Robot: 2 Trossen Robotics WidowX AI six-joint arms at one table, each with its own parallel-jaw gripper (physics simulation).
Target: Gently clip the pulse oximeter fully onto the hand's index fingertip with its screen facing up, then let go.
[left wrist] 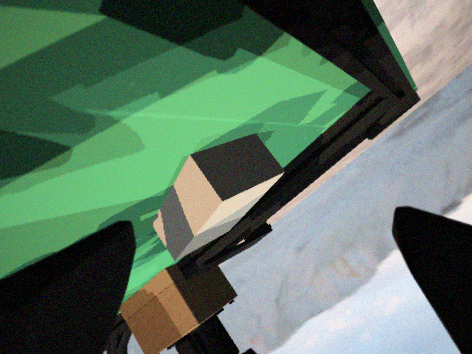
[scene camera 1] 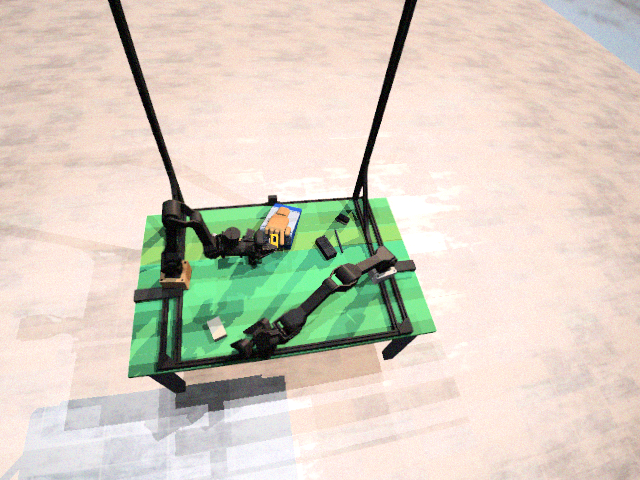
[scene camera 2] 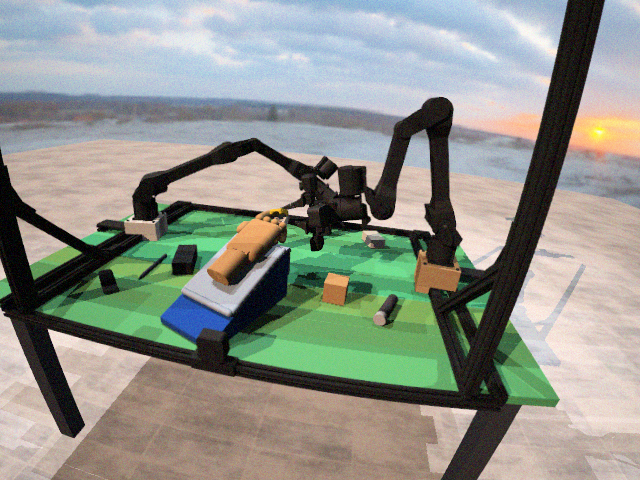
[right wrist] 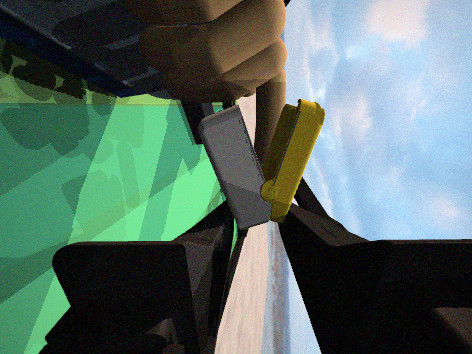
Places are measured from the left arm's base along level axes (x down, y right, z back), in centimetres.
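Pixels of known places: left gripper, fingertip midpoint: [left wrist: 264, 227] [scene camera 1: 237, 338]; right gripper, fingertip midpoint: [scene camera 1: 276, 248] [scene camera 2: 279, 215] [right wrist: 255, 205]; left arm's base, link origin: [scene camera 1: 381, 265] [scene camera 2: 145, 217]; right arm's base, link origin: [left wrist: 195, 326] [scene camera 1: 173, 271] [scene camera 2: 439, 260].
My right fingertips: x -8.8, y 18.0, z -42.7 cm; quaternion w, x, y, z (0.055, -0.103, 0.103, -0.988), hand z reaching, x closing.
Ahead of a thing's pixels: the offset from my right fingertips to its top centre. "spot": to the spot under its first point.
The pulse oximeter @[dy +3.2, dx -3.6, dz -0.2 cm] [scene camera 1: 274, 239] [scene camera 2: 279, 211] [right wrist: 295, 160] has a yellow half on top and a grey half @[spot: dy +3.8, dx +0.4, dz -1.8 cm] [right wrist: 232, 165] below, its jaws spread in a V. My right gripper [right wrist: 255, 205] is shut on its hinge end. The tan hand [scene camera 1: 279, 224] [scene camera 2: 253, 240] [right wrist: 235, 45] lies on a sloped blue wedge @[spot: dy +28.1, dx +12.1, dz +16.4 cm] [scene camera 2: 186, 320] with a pale pad. In the right wrist view one extended finger [right wrist: 270, 112] reaches between the jaws; the yellow half partly hides it, and its tip and any contact are unclear. My left gripper [scene camera 1: 241, 338] [left wrist: 264, 227] is open and empty, away from the hand.
A white block @[dy -19.6, dx +11.7, dz -31.0 cm] [scene camera 1: 216, 329] [scene camera 2: 373, 238] [left wrist: 210, 195] lies near the left gripper. A black box @[dy +1.2, dx +11.2, dz +24.4 cm] [scene camera 1: 325, 247] [scene camera 2: 184, 259], a pen @[dy +3.9, dx +13.7, dz +32.4 cm] [scene camera 1: 338, 240] [scene camera 2: 153, 266] and a small black block @[dy +14.0, dx +11.4, dz +39.5 cm] [scene camera 1: 342, 218] [scene camera 2: 108, 281] lie beside the wedge. An orange cube @[dy +14.4, dx +9.7, dz -13.8 cm] [scene camera 2: 335, 289] and a cylinder @[dy +20.4, dx +11.9, dz -24.4 cm] [scene camera 2: 385, 310] lie on its other side.
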